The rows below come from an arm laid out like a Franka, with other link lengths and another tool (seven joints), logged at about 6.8 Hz.
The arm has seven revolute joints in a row. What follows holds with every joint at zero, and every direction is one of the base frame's.
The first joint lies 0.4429 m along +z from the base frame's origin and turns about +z.
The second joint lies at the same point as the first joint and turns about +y.
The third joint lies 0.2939 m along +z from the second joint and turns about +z.
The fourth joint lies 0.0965 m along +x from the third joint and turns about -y.
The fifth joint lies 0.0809 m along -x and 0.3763 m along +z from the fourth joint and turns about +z.
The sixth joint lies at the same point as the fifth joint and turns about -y.
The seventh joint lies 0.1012 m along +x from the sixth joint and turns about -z.
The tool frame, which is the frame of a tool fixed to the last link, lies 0.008 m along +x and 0.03 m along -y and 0.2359 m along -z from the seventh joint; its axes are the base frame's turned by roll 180, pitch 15.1 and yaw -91 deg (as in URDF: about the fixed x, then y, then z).
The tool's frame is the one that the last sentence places.
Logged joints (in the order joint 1, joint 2, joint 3, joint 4, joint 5, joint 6, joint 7), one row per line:
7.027 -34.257 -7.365 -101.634 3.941 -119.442 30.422
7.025 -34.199 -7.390 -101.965 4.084 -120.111 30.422
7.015 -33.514 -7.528 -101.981 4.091 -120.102 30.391
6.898 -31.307 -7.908 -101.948 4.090 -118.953 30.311
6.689 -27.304 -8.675 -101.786 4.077 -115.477 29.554
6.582 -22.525 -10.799 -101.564 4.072 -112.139 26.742
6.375 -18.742 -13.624 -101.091 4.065 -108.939 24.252
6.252 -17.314 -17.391 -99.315 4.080 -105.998 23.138
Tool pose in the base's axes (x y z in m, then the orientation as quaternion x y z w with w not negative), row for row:
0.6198 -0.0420 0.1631 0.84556 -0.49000 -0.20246 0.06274
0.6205 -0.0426 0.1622 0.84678 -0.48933 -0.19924 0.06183
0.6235 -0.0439 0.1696 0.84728 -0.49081 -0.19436 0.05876
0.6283 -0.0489 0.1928 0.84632 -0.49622 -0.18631 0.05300
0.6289 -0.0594 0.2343 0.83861 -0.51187 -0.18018 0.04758
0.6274 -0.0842 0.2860 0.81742 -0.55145 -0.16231 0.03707
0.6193 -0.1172 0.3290 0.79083 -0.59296 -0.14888 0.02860
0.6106 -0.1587 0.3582 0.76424 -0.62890 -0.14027 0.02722
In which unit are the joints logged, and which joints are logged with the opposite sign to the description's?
The joints are logged in degrees. Opposite sign: joint 2, joint 5, joint 6, joint 7.
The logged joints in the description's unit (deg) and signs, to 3 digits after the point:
7.027 34.257 -7.365 -101.634 -3.941 119.442 -30.422
7.025 34.199 -7.390 -101.965 -4.084 120.111 -30.422
7.015 33.514 -7.528 -101.981 -4.091 120.102 -30.391
6.898 31.307 -7.908 -101.948 -4.090 118.953 -30.311
6.689 27.304 -8.675 -101.786 -4.077 115.477 -29.554
6.582 22.525 -10.799 -101.564 -4.072 112.139 -26.742
6.375 18.742 -13.624 -101.091 -4.065 108.939 -24.252
6.252 17.314 -17.391 -99.315 -4.080 105.998 -23.138

